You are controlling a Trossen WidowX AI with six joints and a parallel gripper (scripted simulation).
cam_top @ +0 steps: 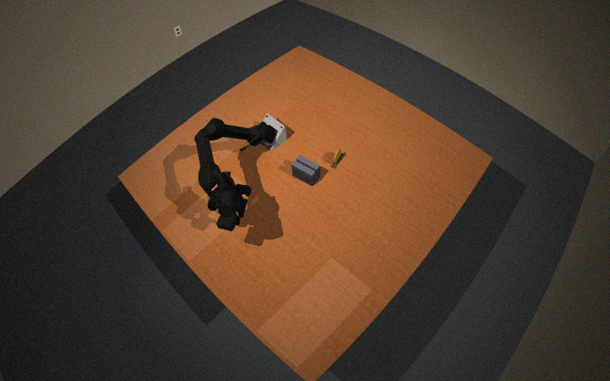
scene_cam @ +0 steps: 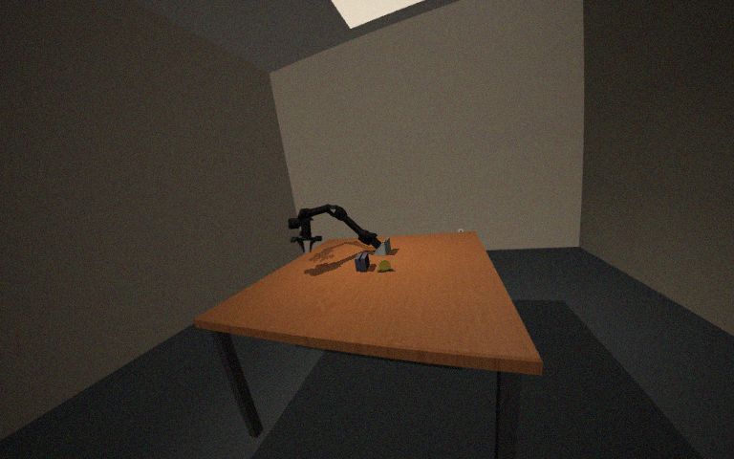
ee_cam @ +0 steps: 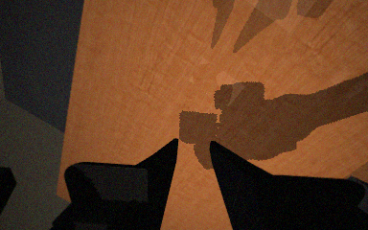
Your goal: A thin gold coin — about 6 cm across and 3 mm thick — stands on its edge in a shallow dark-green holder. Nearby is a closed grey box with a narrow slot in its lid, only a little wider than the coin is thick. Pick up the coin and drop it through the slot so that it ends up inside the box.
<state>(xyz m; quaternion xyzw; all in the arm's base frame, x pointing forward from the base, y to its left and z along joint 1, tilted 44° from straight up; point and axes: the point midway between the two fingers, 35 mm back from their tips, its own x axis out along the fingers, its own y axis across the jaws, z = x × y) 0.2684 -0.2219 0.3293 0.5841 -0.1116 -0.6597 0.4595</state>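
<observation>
The gold coin is 510 mm to the left of my gripper tip, 80 mm below it and 20 mm ahead of it.
</observation>
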